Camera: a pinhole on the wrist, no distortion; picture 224 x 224 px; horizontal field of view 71.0 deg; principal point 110.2 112.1 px. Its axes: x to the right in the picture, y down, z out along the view. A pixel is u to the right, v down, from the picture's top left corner.
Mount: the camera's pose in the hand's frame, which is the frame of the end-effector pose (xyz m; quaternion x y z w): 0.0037 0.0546 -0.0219 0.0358 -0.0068 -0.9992 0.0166
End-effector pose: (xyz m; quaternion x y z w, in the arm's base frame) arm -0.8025 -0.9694 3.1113 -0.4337 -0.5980 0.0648 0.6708
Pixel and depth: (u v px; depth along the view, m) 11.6 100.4 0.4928
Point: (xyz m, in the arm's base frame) -1.1015 -0.4884 3.2009
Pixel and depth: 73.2 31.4 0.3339
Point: -0.9572 -0.6358 2.9682
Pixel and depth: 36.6 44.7 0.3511
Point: -0.9616 -0.5833 3.0412
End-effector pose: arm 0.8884 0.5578 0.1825 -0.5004 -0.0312 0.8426 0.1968
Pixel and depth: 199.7 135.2 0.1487
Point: 0.8139 0.5131 0.3100
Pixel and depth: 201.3 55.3 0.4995
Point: 0.5692 0.2913 0.6216
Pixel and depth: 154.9 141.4 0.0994
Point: 0.8260 0.5240 0.2368
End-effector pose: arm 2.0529 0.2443 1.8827 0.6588 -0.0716 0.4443 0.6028
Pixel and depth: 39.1 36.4 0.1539
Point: 2.0722 0.1195 2.0365
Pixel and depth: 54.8 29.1 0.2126
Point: 2.0767 0.0590 2.0720
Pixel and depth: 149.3 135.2 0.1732
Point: 2.0778 0.0869 1.8883
